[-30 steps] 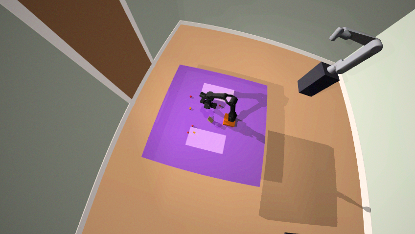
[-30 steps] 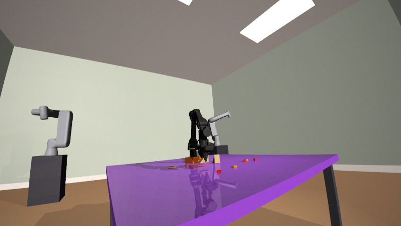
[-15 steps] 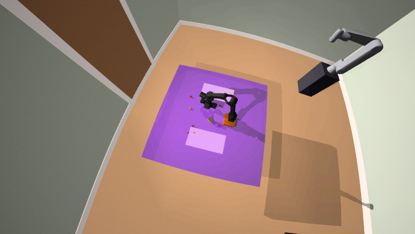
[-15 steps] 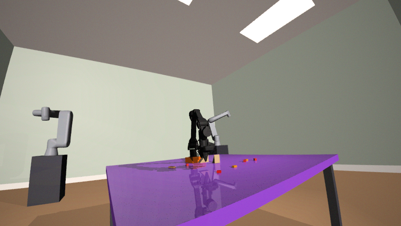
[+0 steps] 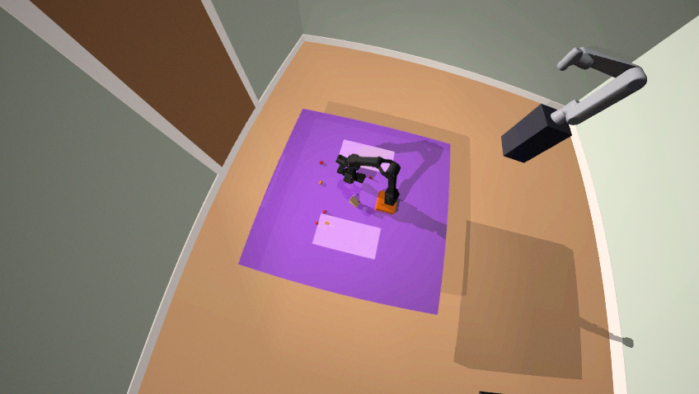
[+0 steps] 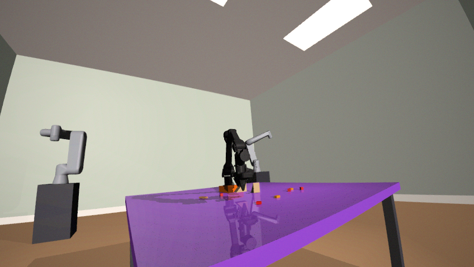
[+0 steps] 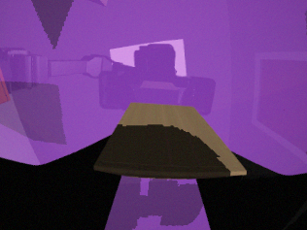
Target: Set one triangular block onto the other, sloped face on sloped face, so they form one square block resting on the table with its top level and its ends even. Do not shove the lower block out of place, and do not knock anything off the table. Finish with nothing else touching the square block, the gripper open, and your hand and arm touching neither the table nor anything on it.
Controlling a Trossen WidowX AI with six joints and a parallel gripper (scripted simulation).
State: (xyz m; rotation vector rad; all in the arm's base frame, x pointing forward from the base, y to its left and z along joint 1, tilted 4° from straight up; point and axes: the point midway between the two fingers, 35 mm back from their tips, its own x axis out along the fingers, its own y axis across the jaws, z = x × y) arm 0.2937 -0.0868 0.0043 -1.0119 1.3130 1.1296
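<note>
The tan triangular block is 1 cm to the left of my gripper tip and 1 cm above it.
</note>
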